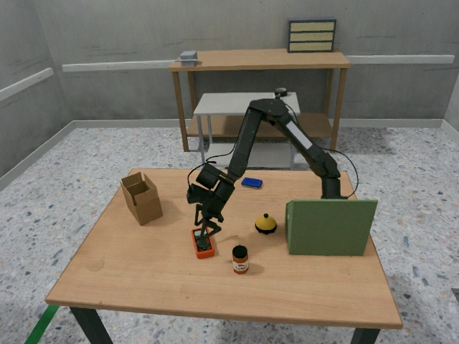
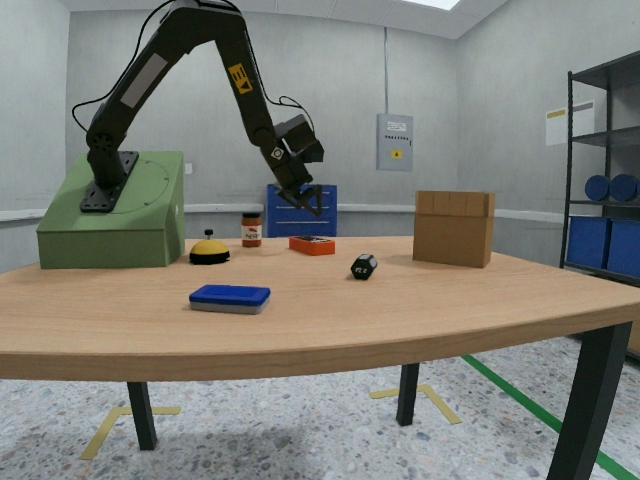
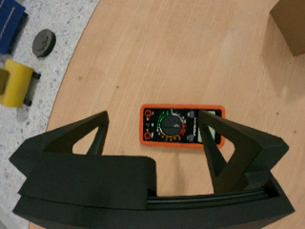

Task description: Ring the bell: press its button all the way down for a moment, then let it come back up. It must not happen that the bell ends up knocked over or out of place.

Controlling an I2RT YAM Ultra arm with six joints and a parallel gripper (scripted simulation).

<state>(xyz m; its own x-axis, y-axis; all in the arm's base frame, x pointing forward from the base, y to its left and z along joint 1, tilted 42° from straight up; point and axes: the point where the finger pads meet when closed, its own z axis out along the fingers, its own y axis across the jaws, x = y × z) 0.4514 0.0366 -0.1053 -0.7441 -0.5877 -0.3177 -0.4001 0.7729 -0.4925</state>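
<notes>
Now: hand 23 cm past the button, 14 cm to the left of it and 5 cm above it. From my hand the other things lie so: blue-topped flat block 16 cm behind, 43 cm to the right, 9 cm below; bell 23 cm behind, 14 cm to the right, 6 cm below; jar 15 cm behind, 7 cm to the left, 6 cm below.
</notes>
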